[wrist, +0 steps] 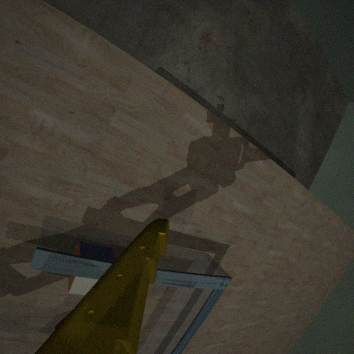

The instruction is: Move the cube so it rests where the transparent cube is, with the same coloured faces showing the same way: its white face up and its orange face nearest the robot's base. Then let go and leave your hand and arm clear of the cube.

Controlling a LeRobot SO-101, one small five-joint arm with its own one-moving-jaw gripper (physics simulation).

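Places are measured from the arm's base along level axes (x right, y ahead, z up), in millimetres.
Pixels of known places: hand, its tool point: (167, 232).
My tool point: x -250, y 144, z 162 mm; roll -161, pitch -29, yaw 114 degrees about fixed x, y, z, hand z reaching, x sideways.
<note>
For each thing: its middle in the pictures, then the offset to it from my tool point. "pt": a spot on its surface instead. Level surfaces: height alone.
- small red patch, a spot on its surface: (60, 319) pt dy +30, dx +236, dz -161 mm
- blue-grey frame, a spot on its surface: (190, 280) pt dy +138, dx +97, dz -102 mm
- wooden table top, height of its surface: dz -162 mm
My gripper (161, 229) is fully open: one yellow notched jaw shows, reaching up from the bottom left, and the moving jaw is out of the picture. A coloured cube (95, 249) shows in part at the lower left, left of the jaw. A dark blue patch and some orange show above a blue-grey bar, and a white patch and more orange show below it. The bar and the jaw hide the rest. A small red patch (62, 321) shows at the jaw's left edge; I cannot tell whether it belongs to the cube or the transparent cube. The transparent cube cannot be made out clearly.
A blue-grey frame (190, 280) crosses the lower part of the view, with a side bar running down to the bottom edge; the jaw overlaps it. The wooden table top (100, 155) bears the arm's shadow. Its edge runs diagonally, with a grey floor (250, 65) beyond.
</note>
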